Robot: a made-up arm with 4 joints. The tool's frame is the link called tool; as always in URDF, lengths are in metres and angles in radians. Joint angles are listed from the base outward.
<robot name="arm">
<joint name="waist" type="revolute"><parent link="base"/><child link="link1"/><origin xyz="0.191 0.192 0.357"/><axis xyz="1 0 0"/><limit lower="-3.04" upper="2.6"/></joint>
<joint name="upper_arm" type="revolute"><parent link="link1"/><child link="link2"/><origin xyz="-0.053 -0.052 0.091"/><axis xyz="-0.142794 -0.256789 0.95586"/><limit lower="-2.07" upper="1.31"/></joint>
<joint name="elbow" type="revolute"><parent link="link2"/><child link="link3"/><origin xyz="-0.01 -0.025 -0.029"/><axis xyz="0 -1 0"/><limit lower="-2.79" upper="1.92"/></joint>
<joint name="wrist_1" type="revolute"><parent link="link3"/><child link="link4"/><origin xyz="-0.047 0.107 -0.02"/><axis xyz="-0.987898 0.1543 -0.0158"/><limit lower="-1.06" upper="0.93"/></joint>
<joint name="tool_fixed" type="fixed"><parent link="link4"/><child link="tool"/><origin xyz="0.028 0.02 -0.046" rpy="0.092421 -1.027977 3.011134"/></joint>
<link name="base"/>
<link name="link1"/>
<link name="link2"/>
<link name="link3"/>
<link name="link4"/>
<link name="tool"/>
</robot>
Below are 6 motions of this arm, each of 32 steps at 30 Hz.
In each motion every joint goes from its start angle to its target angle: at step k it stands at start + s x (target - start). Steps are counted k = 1, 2, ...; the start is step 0. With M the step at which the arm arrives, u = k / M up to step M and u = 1 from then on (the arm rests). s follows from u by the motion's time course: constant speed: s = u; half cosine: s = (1 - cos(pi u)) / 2; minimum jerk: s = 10 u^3 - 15 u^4 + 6 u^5.
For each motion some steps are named. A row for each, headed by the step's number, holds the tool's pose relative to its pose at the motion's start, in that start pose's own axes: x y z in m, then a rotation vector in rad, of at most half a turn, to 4 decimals.
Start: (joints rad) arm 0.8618 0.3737 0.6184 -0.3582
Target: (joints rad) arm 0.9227 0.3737 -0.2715 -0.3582
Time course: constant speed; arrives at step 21
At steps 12, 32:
12: 0.0261 -0.0040 -0.0108 -0.1433 -0.4692 -0.0828
32: 0.0475 -0.0090 -0.0103 -0.2458 -0.8241 -0.1354

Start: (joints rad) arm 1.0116 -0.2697 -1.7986 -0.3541
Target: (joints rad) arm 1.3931 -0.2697 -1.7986 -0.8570
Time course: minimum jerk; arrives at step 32
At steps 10, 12, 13, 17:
10: 0.0067 0.0024 -0.0016 0.0105 -0.0282 0.0909
12: 0.0103 0.0038 -0.0023 0.0148 -0.0450 0.1384
13: 0.0124 0.0046 -0.0027 0.0168 -0.0551 0.1647
17: 0.0216 0.0086 -0.0036 0.0225 -0.1032 0.2771

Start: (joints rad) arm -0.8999 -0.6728 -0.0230 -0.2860
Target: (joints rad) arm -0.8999 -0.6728 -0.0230 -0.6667
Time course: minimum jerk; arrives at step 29
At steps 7, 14, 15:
7: 0.0008 -0.0016 0.0006 -0.0181 0.0038 0.0309
14: 0.0042 -0.0076 0.0034 -0.0895 0.0185 0.1528
15: 0.0049 -0.0085 0.0039 -0.1019 0.0211 0.1739

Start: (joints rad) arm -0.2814 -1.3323 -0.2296 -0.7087
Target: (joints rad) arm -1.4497 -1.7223 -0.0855 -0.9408
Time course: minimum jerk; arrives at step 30
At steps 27, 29, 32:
27: -0.0212 -0.0156 0.0077 0.2667 1.2227 0.5029
29: -0.0211 -0.0158 0.0076 0.2702 1.2319 0.5088
32: -0.0211 -0.0158 0.0076 0.2704 1.2323 0.5091

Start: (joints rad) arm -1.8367 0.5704 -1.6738 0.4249
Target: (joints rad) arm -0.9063 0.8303 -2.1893 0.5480
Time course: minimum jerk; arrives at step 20
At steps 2, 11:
2: -0.0006 0.0005 -0.0003 0.0061 0.0030 0.0004
11: -0.0463 0.0299 0.0000 0.3841 0.2347 -0.0404

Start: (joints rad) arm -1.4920 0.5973 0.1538 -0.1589
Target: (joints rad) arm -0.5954 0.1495 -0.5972 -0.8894
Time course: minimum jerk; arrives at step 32
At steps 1, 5, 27, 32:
1: 0.0000 0.0000 0.0000 -0.0004 -0.0001 0.0002
5: 0.0013 -0.0018 0.0011 -0.0405 -0.0079 0.0248
27: 0.0667 0.0108 0.0650 -1.3096 -0.2704 1.0797
32: 0.0686 0.0141 0.0667 -1.3472 -0.2826 1.1196

